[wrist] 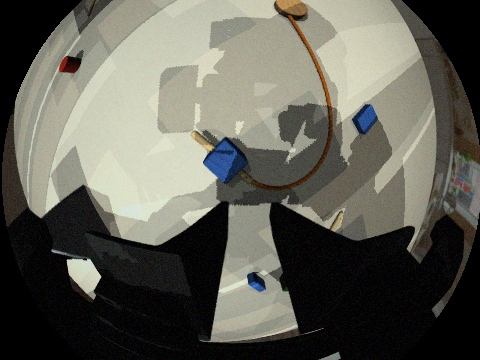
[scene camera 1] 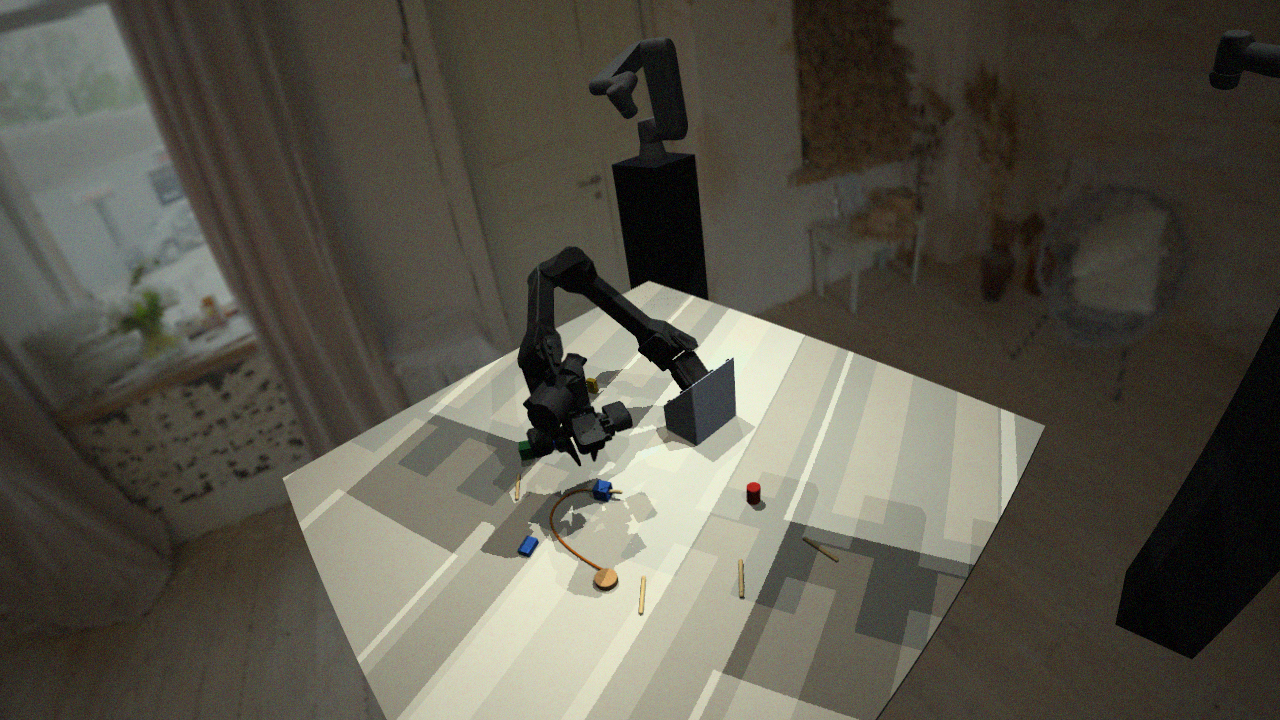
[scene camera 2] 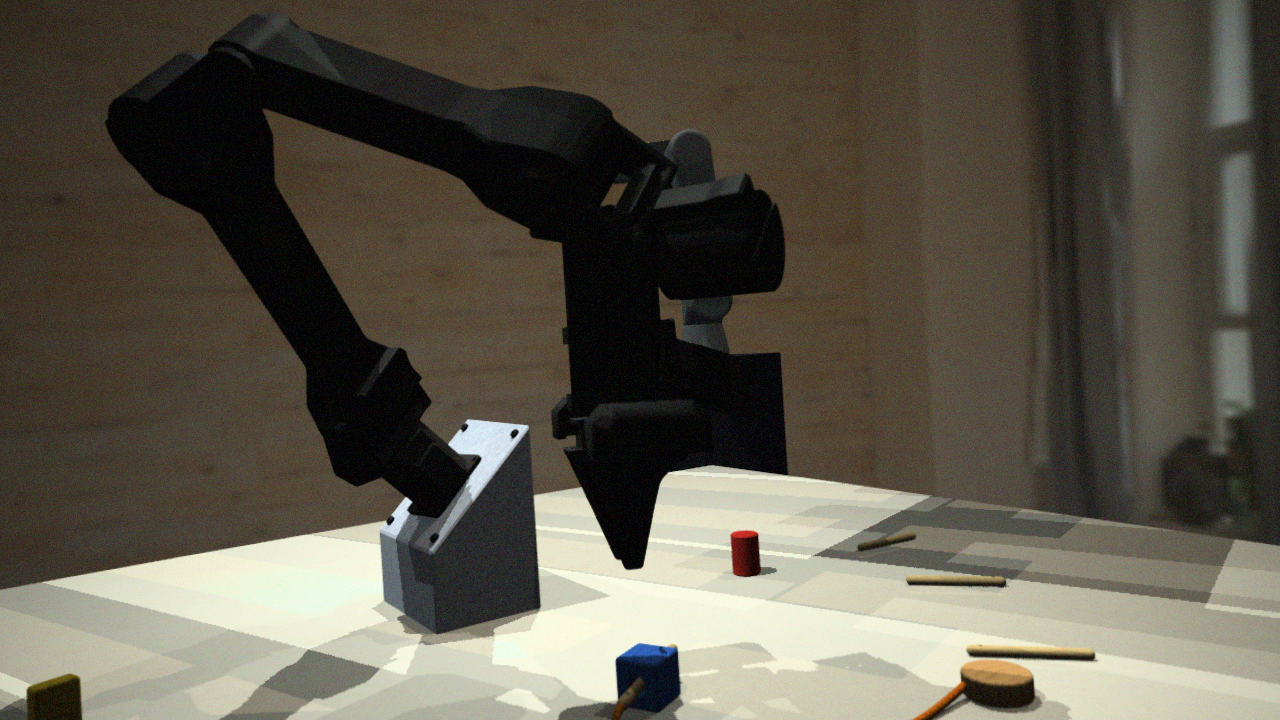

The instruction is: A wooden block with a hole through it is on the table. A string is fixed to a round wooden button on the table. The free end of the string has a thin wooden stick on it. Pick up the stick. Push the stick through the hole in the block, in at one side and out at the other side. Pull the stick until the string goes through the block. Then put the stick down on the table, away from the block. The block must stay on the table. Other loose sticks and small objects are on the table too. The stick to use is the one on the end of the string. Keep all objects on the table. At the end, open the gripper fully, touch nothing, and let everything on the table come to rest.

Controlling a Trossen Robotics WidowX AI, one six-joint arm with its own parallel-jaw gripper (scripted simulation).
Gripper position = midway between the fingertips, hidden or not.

In view: my gripper [scene camera 2: 628, 564] and a red cylinder [scene camera 2: 745, 549].
My gripper also shows in the wrist view [wrist: 249, 209] and in scene camera 1 [scene camera 1: 586, 462].
